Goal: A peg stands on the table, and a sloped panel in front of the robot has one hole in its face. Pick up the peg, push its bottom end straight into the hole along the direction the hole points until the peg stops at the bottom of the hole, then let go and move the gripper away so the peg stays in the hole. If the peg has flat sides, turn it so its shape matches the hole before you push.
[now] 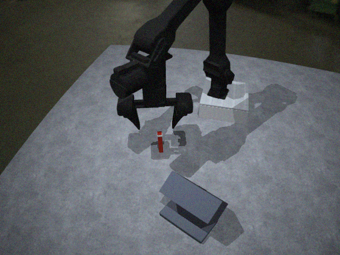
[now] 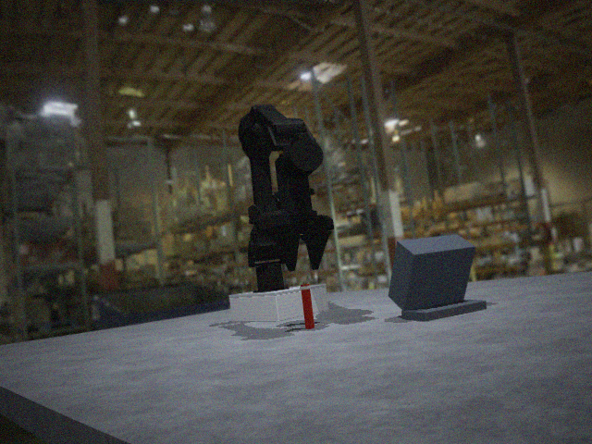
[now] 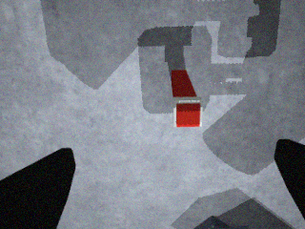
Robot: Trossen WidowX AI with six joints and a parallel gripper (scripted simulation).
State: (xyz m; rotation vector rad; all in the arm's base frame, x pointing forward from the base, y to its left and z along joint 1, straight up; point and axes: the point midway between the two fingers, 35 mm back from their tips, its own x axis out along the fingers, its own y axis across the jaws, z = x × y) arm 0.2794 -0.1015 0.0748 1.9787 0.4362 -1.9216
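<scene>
My gripper tip is 50 mm above the red square peg and 10 mm past it. From my gripper tip the other things lie so: grey sloped panel 170 mm to the left, 150 mm ahead, 30 mm below; then dark base plate 170 mm ahead, 160 mm to the left, 100 mm below.
</scene>
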